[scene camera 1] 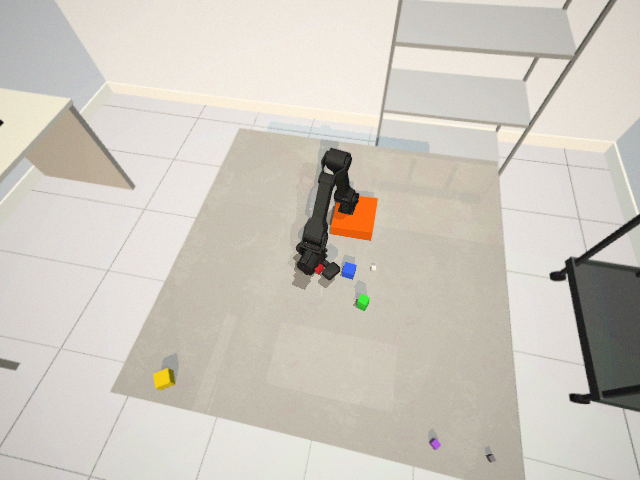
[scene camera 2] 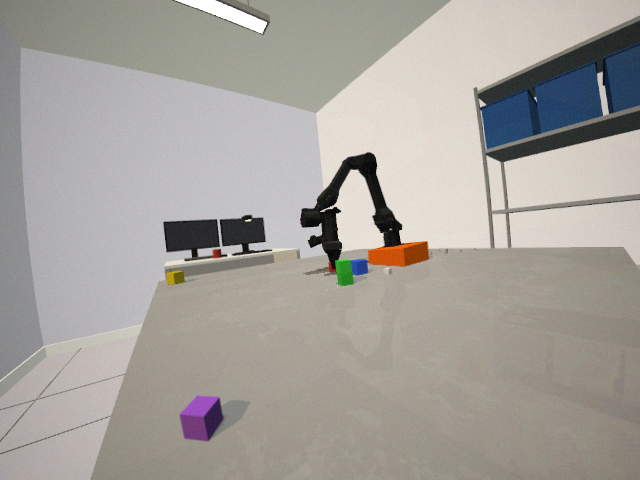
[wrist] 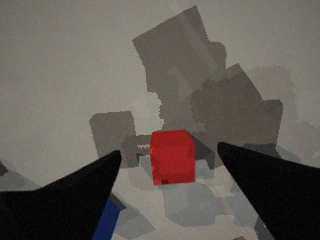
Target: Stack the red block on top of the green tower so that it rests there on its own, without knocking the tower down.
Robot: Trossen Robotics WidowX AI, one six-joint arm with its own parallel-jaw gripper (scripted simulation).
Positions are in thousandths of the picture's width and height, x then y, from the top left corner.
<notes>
The gripper (scene camera 2: 521,557) is open, holding nothing. Also in view: a red block (wrist: 539,640) and a purple block (scene camera 2: 313,874).
The gripper also shows in the wrist view (wrist: 527,627). The wrist view misses the purple block: it is out of frame.
</notes>
